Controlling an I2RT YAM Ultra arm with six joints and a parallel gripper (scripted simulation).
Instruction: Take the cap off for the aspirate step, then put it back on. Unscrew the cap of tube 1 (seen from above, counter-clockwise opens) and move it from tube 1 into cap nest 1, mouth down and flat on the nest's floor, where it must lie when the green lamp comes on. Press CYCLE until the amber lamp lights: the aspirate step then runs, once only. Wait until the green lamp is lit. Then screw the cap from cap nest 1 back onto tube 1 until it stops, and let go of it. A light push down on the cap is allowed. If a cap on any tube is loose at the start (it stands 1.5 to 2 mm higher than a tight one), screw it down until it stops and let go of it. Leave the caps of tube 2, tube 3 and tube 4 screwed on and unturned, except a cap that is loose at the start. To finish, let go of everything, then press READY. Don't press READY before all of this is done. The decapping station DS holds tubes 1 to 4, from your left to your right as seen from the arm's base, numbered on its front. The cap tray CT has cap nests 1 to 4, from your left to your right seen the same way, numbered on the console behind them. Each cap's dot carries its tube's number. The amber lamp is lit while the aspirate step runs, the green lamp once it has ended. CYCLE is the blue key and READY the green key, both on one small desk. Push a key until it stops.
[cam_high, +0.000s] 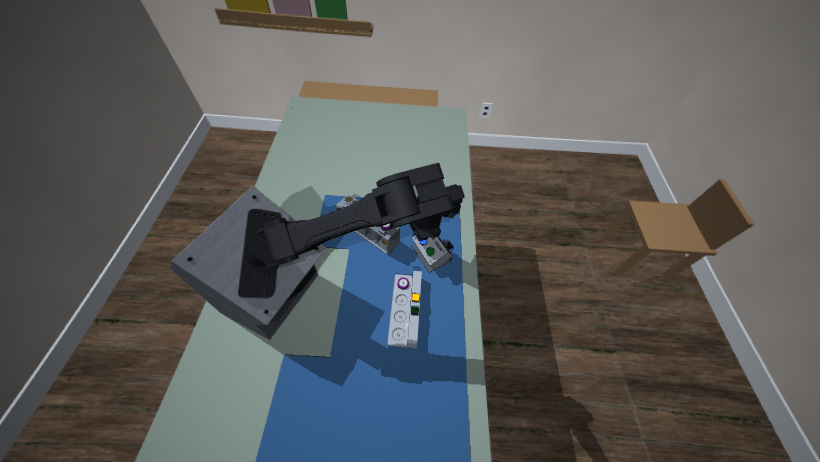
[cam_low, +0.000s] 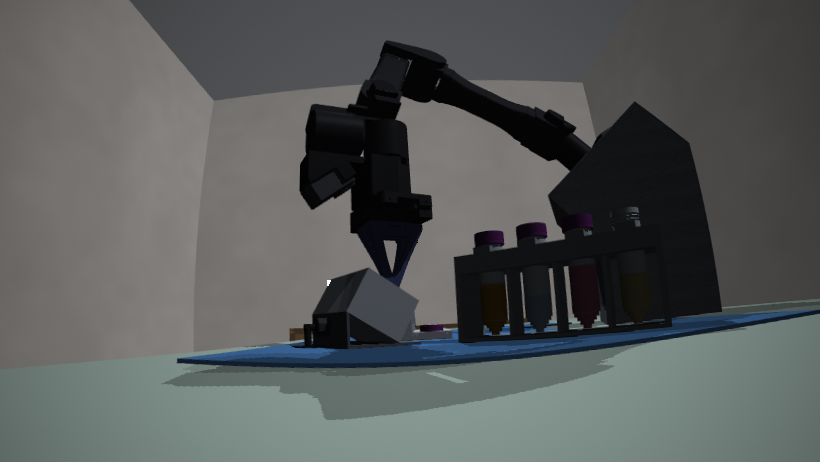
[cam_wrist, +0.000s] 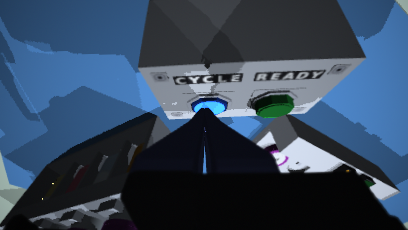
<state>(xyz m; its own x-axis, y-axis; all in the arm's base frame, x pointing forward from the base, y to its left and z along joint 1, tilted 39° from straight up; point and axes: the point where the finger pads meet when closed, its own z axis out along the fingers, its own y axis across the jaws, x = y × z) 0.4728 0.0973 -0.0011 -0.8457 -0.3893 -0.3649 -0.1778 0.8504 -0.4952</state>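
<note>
Right now my hand is 1 cm short of the blue cycle key and 1 cm above it. Round my hand: green ready key: 5 cm to the right, 2 cm ahead, 1 cm below; key desk: 3 cm to the right, 2 cm below, 2 cm ahead; threaded neck of tube 1: 20 cm behind, 17 cm to the left, 4 cm above.
</note>
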